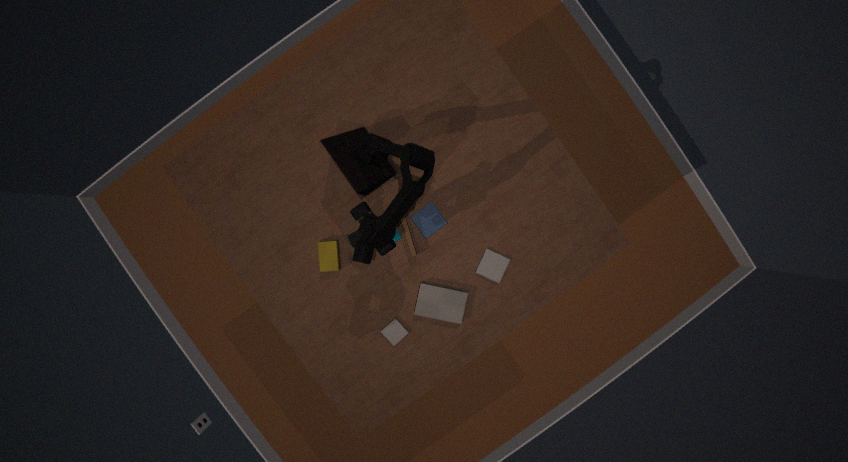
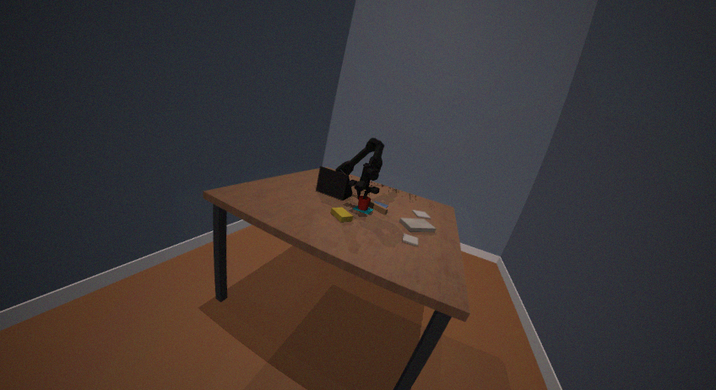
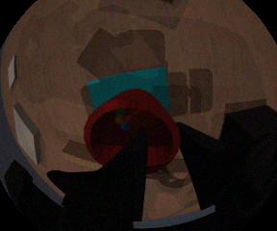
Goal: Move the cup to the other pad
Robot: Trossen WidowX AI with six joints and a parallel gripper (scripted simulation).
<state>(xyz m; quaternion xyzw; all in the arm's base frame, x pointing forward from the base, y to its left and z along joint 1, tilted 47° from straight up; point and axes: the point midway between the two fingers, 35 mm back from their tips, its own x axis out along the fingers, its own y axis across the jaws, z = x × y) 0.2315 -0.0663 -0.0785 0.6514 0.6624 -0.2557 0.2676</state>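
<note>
My gripper tip is 30 mm short of the red cup and 20 mm above it. From my gripper tip the other things lie so: thin wooden stick 60 mm ahead, 90 mm to the left, 50 mm below; blue marble 40 mm ahead, 10 mm to the left, 40 mm below; teal pad 30 mm ahead, 60 mm below.
</note>
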